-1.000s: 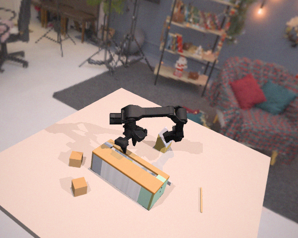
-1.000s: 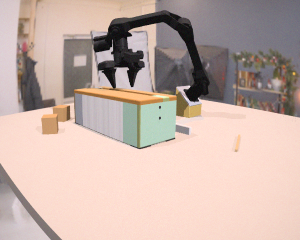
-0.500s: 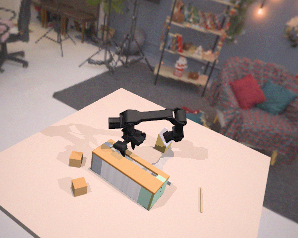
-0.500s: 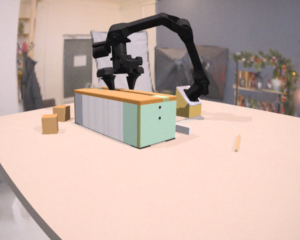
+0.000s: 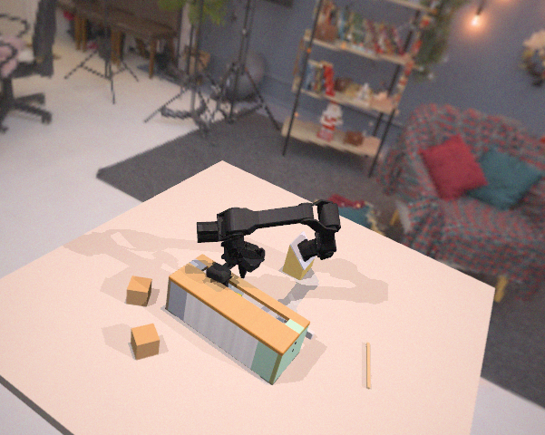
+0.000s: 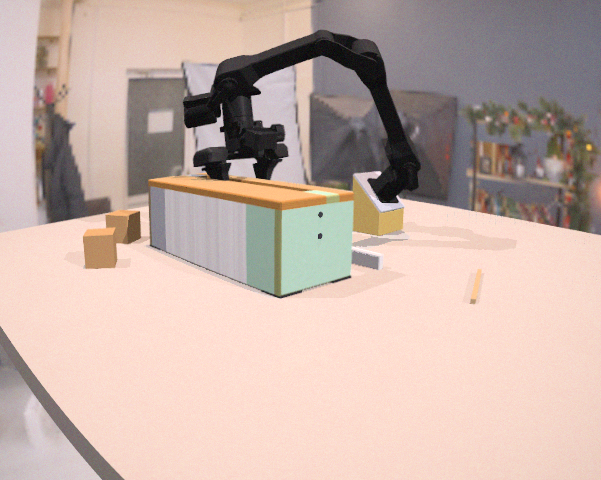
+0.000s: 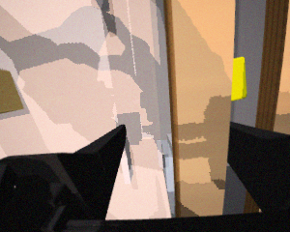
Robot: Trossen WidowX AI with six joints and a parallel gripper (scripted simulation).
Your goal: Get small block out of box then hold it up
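Right now my gripper tip is 50 mm short of the yellow block and 40 mm to the right of it. Round my gripper tip: thin wooden stick: 110 mm behind, 430 mm to the left, 80 mm below; then box: 30 mm ahead, 60 mm to the left, 20 mm below.
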